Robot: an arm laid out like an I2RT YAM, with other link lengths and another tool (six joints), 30 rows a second.
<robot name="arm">
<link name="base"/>
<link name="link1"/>
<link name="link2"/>
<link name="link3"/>
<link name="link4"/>
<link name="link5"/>
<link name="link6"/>
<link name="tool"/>
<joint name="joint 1" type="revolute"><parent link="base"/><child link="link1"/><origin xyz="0 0 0.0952"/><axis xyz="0 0 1"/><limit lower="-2.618" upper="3.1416"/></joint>
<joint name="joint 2" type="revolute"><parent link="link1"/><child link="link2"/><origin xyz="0.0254 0.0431 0.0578" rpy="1.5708 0 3.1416"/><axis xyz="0 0 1"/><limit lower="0" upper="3.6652"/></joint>
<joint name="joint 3" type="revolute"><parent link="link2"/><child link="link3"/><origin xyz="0.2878 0 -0.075" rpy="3.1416 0 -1.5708"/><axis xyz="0 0 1"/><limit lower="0" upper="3.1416"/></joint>
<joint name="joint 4" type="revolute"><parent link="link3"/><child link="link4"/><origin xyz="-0.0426 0.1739 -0.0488" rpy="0 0 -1.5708"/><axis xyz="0 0 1"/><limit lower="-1.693" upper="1.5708"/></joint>
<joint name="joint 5" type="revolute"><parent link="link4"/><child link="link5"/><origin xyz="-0.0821 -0.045 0.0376" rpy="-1.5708 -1.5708 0"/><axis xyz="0 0 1"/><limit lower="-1.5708" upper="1.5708"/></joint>
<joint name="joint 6" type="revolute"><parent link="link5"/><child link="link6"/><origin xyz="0 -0.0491 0.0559" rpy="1.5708 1.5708 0"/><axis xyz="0 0 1"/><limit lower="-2.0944" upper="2.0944"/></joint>
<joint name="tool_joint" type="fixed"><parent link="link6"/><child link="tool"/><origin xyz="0.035 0.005 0.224" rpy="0.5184 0 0.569"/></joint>
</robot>
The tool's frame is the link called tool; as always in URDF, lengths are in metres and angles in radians.
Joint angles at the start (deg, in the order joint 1, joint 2, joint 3, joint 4, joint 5, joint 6): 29.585, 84.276, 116.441, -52.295, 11.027, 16.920
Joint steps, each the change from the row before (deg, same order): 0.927, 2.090, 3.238, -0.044, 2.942, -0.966; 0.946, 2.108, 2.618, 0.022, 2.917, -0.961; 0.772, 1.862, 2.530, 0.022, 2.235, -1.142; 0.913, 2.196, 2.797, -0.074, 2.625, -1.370; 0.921, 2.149, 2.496, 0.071, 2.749, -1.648; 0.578, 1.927, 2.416, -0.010, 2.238, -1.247; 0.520, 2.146, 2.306, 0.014, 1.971, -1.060; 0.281, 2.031, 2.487, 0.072, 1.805, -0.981; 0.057, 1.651, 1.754, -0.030, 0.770, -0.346; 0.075, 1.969, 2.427, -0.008, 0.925, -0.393
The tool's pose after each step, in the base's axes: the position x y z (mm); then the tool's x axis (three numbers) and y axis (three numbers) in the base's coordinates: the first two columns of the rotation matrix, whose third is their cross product. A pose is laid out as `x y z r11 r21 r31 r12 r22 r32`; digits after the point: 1 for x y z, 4 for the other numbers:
448.2 147.3 479.5 0.4079 -0.6040 0.6847 0.4397 -0.5273 -0.7270
457.7 147.2 485.7 0.3777 -0.5972 0.7076 0.4400 -0.5566 -0.7047
465.3 148.3 492.5 0.3522 -0.5875 0.7286 0.4445 -0.5801 -0.6826
473.8 150.0 498.2 0.3254 -0.5730 0.7522 0.4452 -0.6089 -0.6565
482.0 151.6 502.4 0.2989 -0.5531 0.7776 0.4432 -0.6412 -0.6264
489.3 151.9 506.7 0.2744 -0.5394 0.7961 0.4389 -0.6663 -0.6028
497.4 153.8 508.0 0.2561 -0.5253 0.8115 0.4317 -0.6890 -0.5822
505.1 153.9 511.3 0.2337 -0.5155 0.8244 0.4248 -0.7086 -0.5635
511.7 155.6 510.8 0.2253 -0.5112 0.8294 0.4192 -0.7176 -0.5562
519.0 157.4 512.5 0.2112 -0.5094 0.8342 0.4151 -0.7260 -0.5483

